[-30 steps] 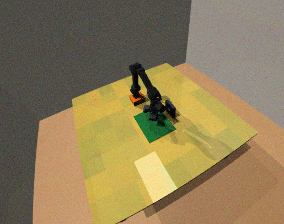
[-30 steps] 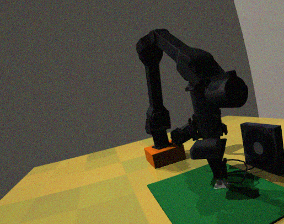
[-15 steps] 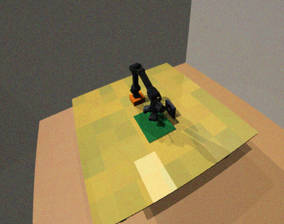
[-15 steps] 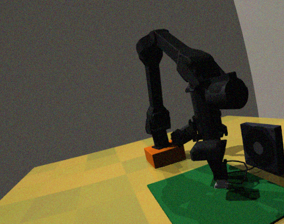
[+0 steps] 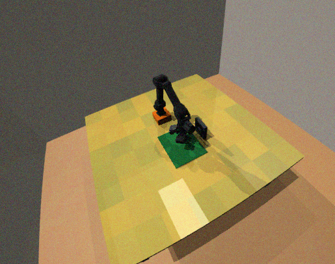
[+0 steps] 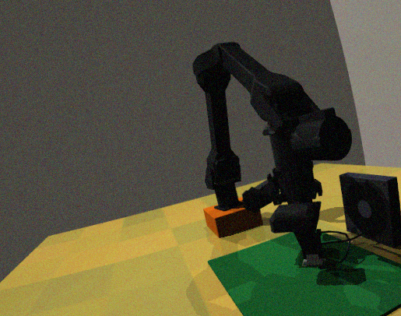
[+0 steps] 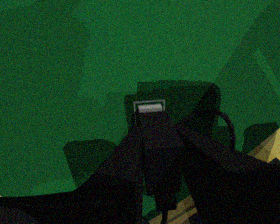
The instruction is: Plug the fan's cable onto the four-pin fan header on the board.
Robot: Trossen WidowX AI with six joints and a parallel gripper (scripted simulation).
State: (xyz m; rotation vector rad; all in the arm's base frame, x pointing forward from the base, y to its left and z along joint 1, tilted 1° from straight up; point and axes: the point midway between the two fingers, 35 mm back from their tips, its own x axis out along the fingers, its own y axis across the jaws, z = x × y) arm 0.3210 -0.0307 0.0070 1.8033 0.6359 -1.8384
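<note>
Now: gripper tip 10 mm short of the black plug, 10 mm to the right of it and 10 mm below it. The rest, counted from my gripper tip: green board: 10 mm ahead, 30 mm to the right, 40 mm below; then pale header: 10 mm ahead, 30 mm below; then black fan: 20 mm ahead, 140 mm to the left, 30 mm above.
</note>
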